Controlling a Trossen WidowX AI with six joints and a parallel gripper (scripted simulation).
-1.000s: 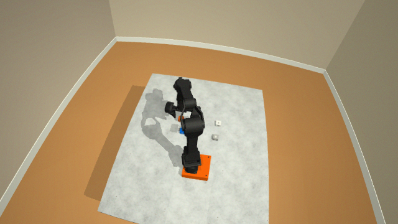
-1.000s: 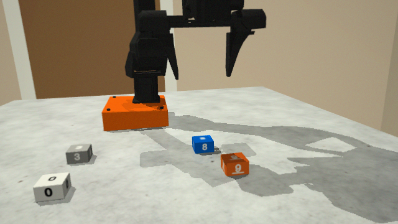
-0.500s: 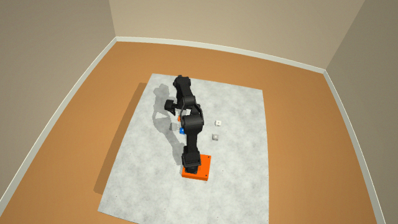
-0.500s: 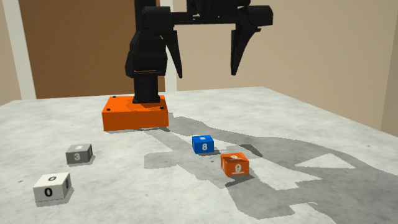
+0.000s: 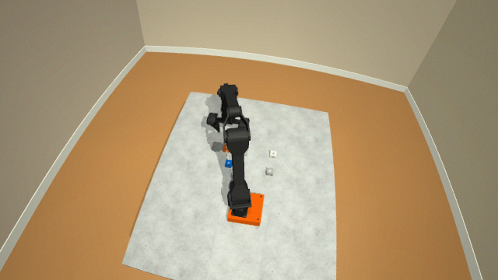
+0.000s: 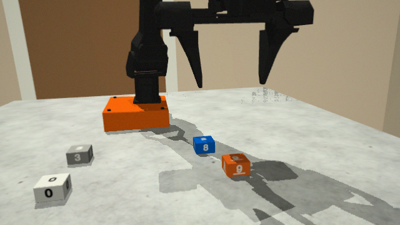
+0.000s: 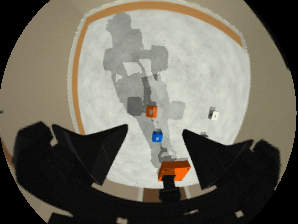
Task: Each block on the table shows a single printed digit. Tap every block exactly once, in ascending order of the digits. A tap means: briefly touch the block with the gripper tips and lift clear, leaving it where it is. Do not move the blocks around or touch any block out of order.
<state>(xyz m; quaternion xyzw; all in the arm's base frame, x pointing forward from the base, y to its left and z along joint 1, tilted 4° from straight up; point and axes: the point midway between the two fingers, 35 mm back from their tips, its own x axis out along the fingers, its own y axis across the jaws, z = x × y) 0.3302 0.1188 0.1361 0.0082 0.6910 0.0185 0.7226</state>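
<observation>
The white block is 23 cm to the right of my gripper tip, 11 cm below it and 1 cm ahead of it. Round my gripper tip: grey block: 23 cm to the right, 11 cm below, 10 cm behind; then orange block: 11 cm below, 1 cm to the left; then blue block: 11 cm below, 9 cm behind, 2 cm to the right.
</observation>
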